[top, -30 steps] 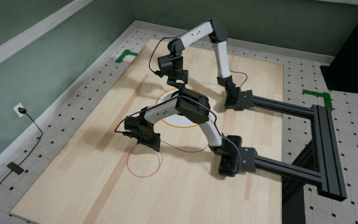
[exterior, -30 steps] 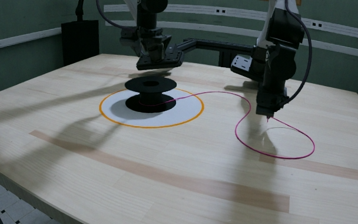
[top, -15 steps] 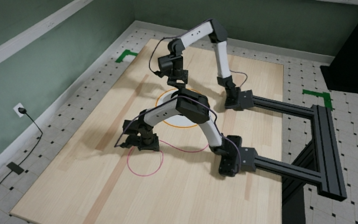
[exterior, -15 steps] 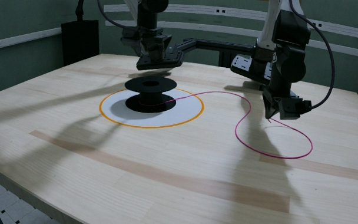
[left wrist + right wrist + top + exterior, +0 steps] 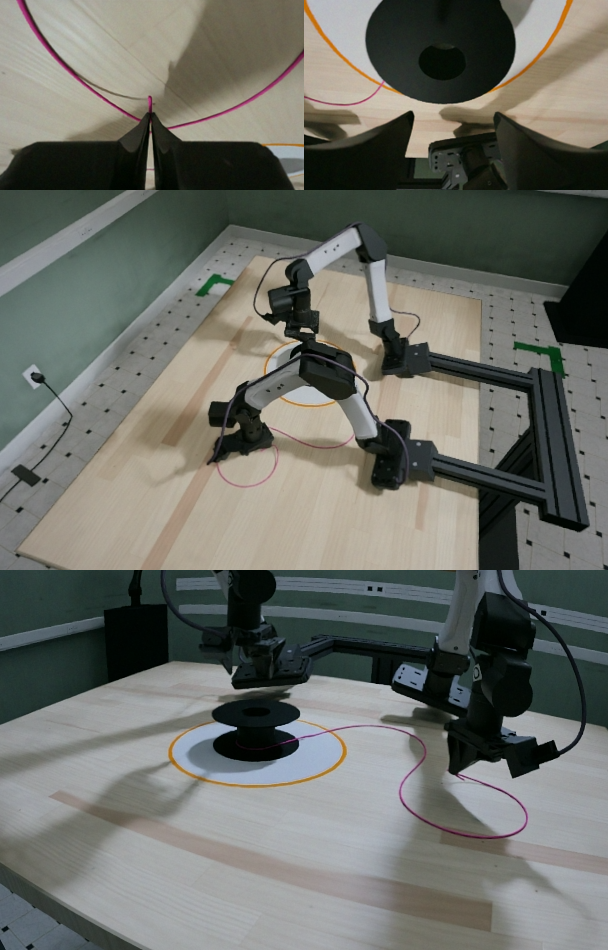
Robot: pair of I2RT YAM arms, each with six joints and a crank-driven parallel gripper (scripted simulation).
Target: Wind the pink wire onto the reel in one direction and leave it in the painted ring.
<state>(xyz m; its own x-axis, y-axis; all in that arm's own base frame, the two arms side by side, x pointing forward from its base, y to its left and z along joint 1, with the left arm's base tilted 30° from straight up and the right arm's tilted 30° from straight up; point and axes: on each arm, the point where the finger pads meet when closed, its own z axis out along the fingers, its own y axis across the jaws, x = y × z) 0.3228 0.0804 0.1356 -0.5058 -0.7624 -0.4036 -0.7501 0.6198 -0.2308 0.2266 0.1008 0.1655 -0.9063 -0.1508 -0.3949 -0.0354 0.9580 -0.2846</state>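
Note:
The black reel is 11 cm below my right hand and 1 cm to the left of it. The rest, counted from my right hand: orange painted ring 14 cm below, 2 cm to the left, 1 cm ahead.

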